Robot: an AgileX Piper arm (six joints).
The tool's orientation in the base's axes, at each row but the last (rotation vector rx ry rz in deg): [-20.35 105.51 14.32]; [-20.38 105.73 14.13]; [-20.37 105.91 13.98]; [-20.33 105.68 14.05]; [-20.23 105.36 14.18]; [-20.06 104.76 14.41]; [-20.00 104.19 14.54]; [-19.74 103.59 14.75]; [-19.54 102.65 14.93]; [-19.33 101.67 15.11]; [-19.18 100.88 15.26]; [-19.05 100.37 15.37]
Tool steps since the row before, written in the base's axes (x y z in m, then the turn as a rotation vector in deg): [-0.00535 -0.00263 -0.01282 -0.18 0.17 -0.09]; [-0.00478 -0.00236 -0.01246 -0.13 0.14 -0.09]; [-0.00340 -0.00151 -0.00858 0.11 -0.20 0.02]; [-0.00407 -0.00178 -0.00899 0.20 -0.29 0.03]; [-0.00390 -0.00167 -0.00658 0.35 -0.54 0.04]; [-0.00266 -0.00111 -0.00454 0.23 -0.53 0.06]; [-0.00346 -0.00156 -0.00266 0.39 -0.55 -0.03]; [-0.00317 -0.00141 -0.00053 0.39 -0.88 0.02]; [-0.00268 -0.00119 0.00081 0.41 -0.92 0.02]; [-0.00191 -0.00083 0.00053 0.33 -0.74 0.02]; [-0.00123 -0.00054 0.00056 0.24 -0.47 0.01]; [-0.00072 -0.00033 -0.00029 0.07 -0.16 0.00]
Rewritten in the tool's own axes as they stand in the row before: [0.01400 -0.00038 -0.00193 0.11 0.22 -0.07]; [0.01348 -0.00032 -0.00137 0.10 0.18 -0.04]; [0.00930 -0.00007 -0.00097 -0.03 -0.23 0.02]; [0.00990 -0.00008 -0.00158 -0.05 -0.34 0.07]; [0.00753 -0.00007 -0.00215 -0.07 -0.63 0.11]; [0.00516 -0.00003 -0.00150 -0.06 -0.58 0.00]; [0.00359 -0.00017 -0.00293 -0.01 -0.65 0.17]; [0.00141 -0.00016 -0.00321 -0.03 -0.96 0.04]; [-0.00007 -0.00013 -0.00304 -0.03 -1.01 0.04]; [-0.00005 -0.00008 -0.00215 -0.03 -0.81 0.03]; [-0.00026 -0.00005 -0.00143 -0.02 -0.53 0.05]; [0.00044 -0.00004 -0.00072 0.00 -0.17 0.01]
